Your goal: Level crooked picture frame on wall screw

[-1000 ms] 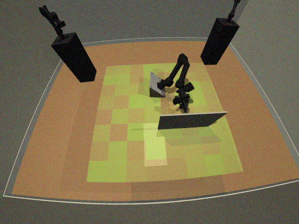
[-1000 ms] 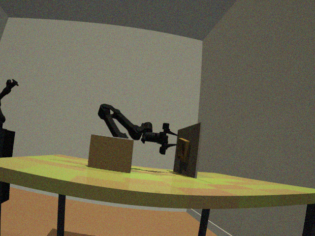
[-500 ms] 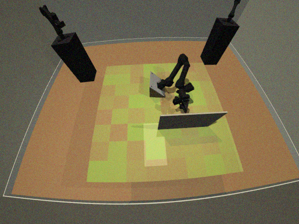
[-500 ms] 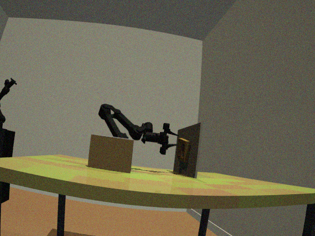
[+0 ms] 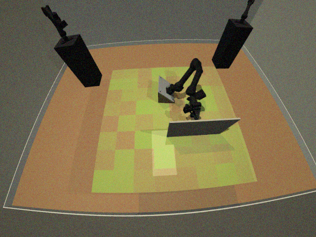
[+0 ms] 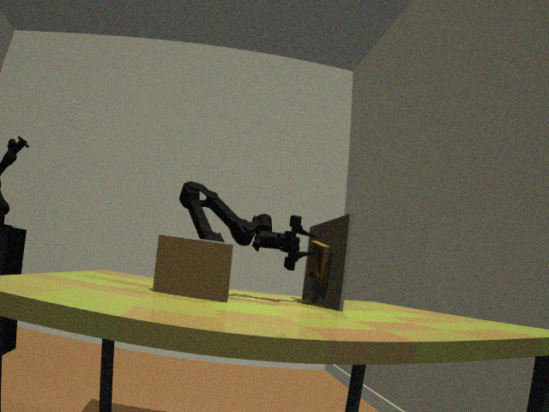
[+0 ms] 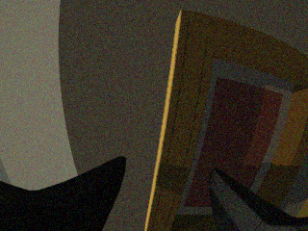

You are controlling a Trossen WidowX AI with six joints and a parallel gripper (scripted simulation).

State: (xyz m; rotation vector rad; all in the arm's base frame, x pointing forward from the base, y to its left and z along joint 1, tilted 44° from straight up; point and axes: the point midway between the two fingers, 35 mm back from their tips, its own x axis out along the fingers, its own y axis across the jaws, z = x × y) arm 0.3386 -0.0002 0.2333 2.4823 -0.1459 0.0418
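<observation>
The picture frame is 6 cm below my gripper tip, 3 cm ahead of it and 1 cm to the left of it. The rest, counted from my gripper tip: grey wall panel (6 cm below, 4 cm ahead, 2 cm to the left).
</observation>
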